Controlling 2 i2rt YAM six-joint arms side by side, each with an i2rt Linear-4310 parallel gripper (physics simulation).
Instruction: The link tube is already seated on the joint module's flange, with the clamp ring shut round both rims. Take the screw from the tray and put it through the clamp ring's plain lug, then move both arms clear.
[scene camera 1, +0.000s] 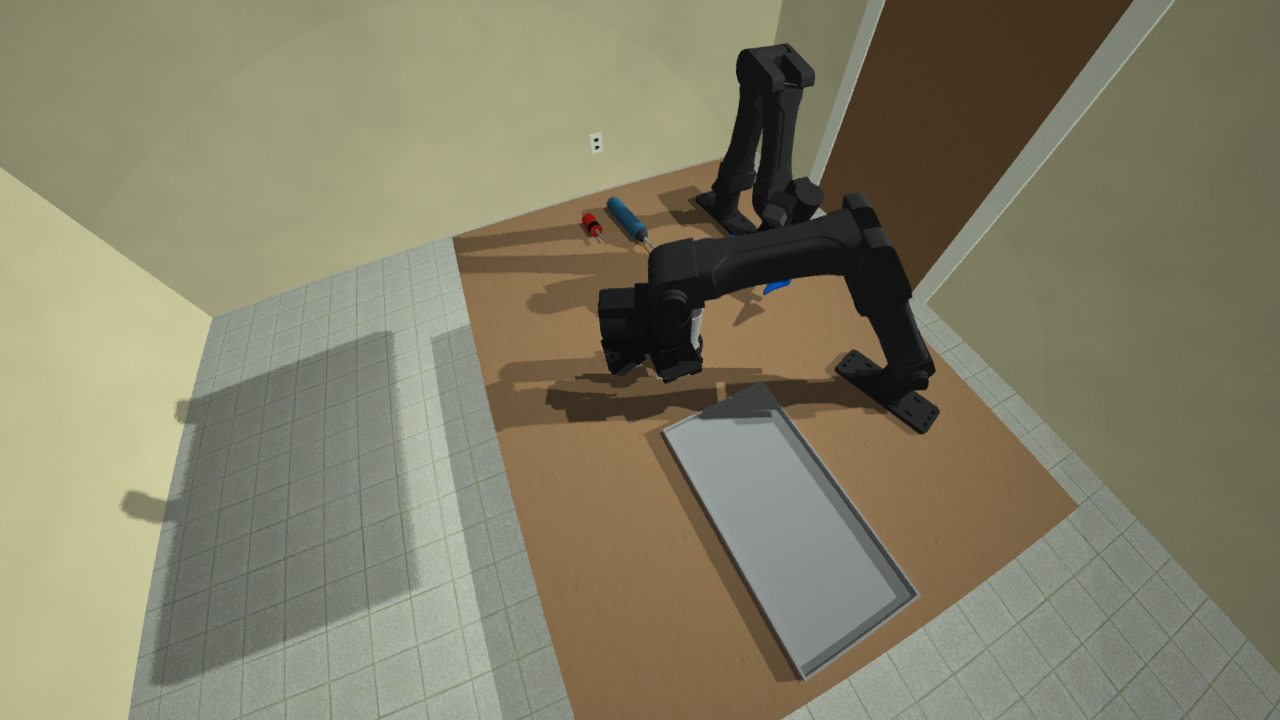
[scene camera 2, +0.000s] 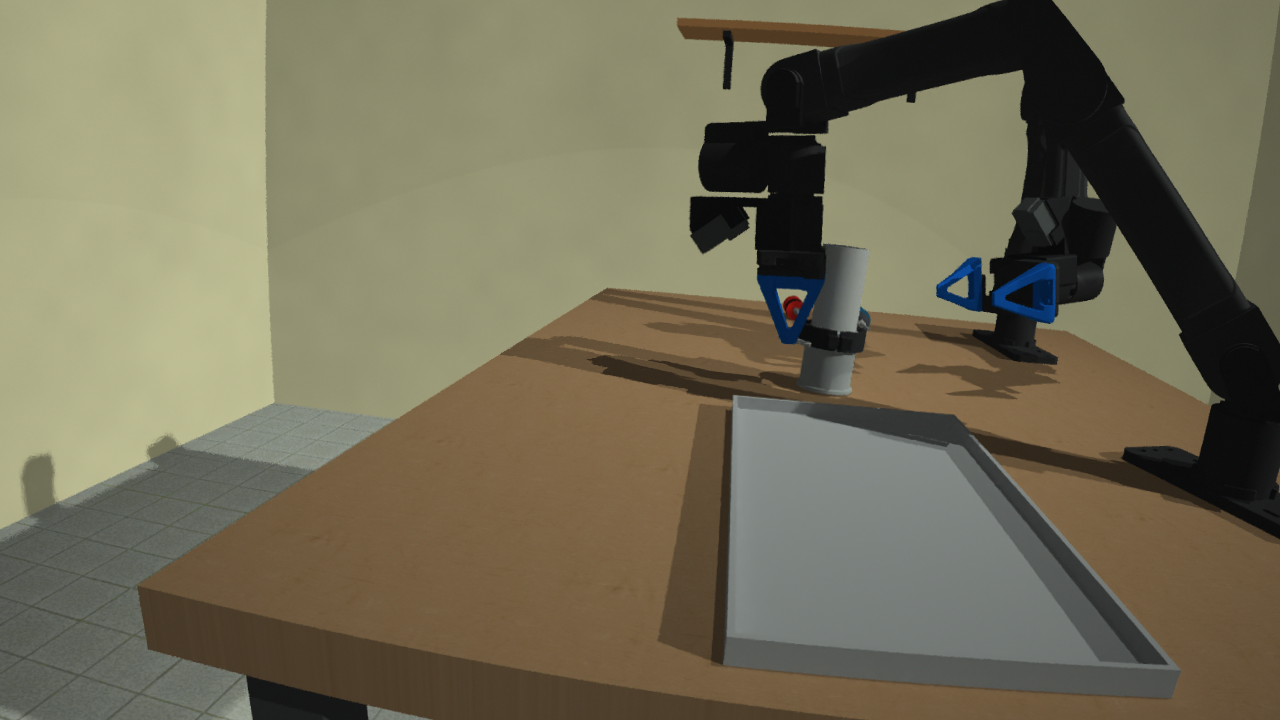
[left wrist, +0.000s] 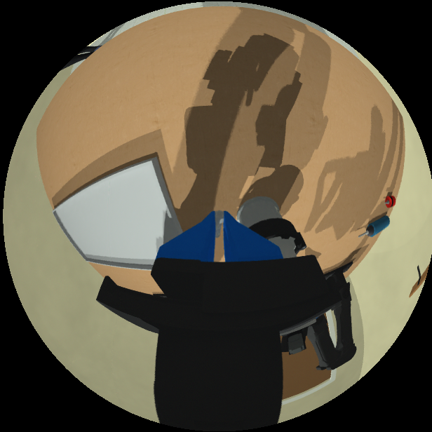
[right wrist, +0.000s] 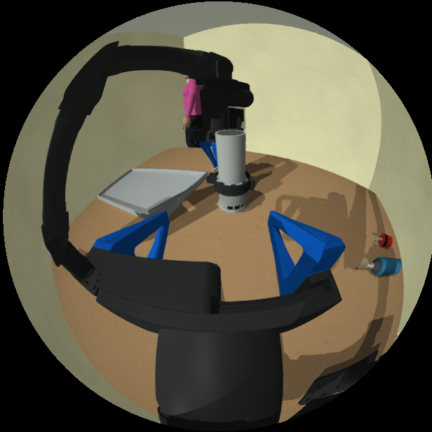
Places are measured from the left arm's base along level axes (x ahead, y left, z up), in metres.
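Where they show: left gripper, fingertip midpoint: (scene camera 1: 672, 376) (scene camera 2: 788, 342); right gripper, fingertip midpoint: (scene camera 2: 963, 294); left arm's base at its link origin: (scene camera 1: 885, 390) (scene camera 2: 1229, 496); right arm's base at its link origin: (scene camera 1: 724, 214) (scene camera 2: 1011, 348).
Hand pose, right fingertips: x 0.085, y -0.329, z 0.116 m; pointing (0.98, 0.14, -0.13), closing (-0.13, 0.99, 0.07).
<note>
Things, the pixels of their centre, and the offset from my right fingertips.
- pale link tube at the middle of its body: (scene camera 2: 839, 294) (scene camera 1: 685, 328) 0.157 m ahead, 0.002 m right, 0.007 m down
- joint module at the middle of its body: (scene camera 2: 828, 360) 0.161 m ahead, 0.001 m right, 0.082 m down
- black clamp ring at the middle of its body: (scene camera 2: 833, 336) 0.160 m ahead, 0.002 m left, 0.054 m down
- grey tray at the middle of its body: (scene camera 2: 881, 496) (scene camera 1: 780, 507) 0.250 m ahead, 0.314 m left, 0.108 m down
- red-handled tool at the middle of its body: (scene camera 2: 795, 309) (scene camera 1: 595, 228) 0.034 m ahead, 0.436 m right, 0.099 m down
- blue-handled tool at the middle of its body: (scene camera 2: 852, 316) (scene camera 1: 632, 225) 0.043 m back, 0.375 m right, 0.096 m down
The pale link tube (scene camera 1: 696, 326) (scene camera 2: 844, 286) (right wrist: 231, 155) stands upright on the joint module (scene camera 2: 825, 374) (left wrist: 259, 209) (right wrist: 232, 204). The black clamp ring (scene camera 2: 850, 342) (left wrist: 280, 226) (right wrist: 232, 188) is round their joint. My left gripper (scene camera 2: 788, 340) (left wrist: 219, 216) (right wrist: 218, 168) points down beside the ring and is shut on the small silvery screw (left wrist: 219, 226). The tips are close to the ring's lug; whether the screw is in its hole cannot be told. My right gripper (scene camera 2: 966, 291) (right wrist: 218, 216) is open and empty, facing the tube from a distance. The grey tray (scene camera 1: 787, 519) (scene camera 2: 859, 537) (left wrist: 120, 215) shows no screw.
A red-handled tool (scene camera 1: 591, 224) (scene camera 2: 793, 307) (left wrist: 391, 201) (right wrist: 385, 240) and a blue-handled tool (scene camera 1: 626, 219) (left wrist: 378, 226) (right wrist: 387, 266) lie at the table's far side. A shelf (scene camera 2: 787, 34) is on the back wall. A person in pink (right wrist: 191, 97) stands beyond the left arm.
</note>
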